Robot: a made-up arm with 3 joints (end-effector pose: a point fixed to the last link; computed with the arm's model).
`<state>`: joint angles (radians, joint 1 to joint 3).
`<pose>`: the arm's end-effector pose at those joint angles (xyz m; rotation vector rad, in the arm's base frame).
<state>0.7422 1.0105 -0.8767</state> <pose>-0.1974 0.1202 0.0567 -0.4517 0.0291 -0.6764</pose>
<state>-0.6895 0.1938 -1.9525</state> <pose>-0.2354 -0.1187 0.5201 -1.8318 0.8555 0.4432</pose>
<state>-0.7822 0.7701 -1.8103</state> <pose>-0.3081 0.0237 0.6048 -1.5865 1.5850 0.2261</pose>
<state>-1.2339 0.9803 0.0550</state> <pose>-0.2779 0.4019 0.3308 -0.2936 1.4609 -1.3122</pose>
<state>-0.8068 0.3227 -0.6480</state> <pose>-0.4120 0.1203 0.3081 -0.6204 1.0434 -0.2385</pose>
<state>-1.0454 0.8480 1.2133</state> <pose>0.0292 0.3873 0.2379 0.7026 0.4468 -1.6743</pose>
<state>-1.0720 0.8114 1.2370</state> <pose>0.0311 0.3897 0.2438 0.7250 0.4571 -1.6676</pose>
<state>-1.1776 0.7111 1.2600</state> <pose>0.0242 0.3988 0.2545 0.7380 0.5399 -1.6610</pose>
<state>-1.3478 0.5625 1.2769</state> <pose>0.0131 0.4114 0.2715 0.7475 0.6854 -1.6612</pose>
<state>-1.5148 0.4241 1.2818</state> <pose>0.0054 0.4209 0.2901 0.7566 0.8333 -1.6692</pose>
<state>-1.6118 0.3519 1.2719</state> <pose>0.0005 0.4256 0.3004 0.7525 0.9251 -1.6763</pose>
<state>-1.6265 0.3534 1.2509</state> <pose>-0.0052 0.4273 0.2995 0.7289 0.9502 -1.6764</pose>
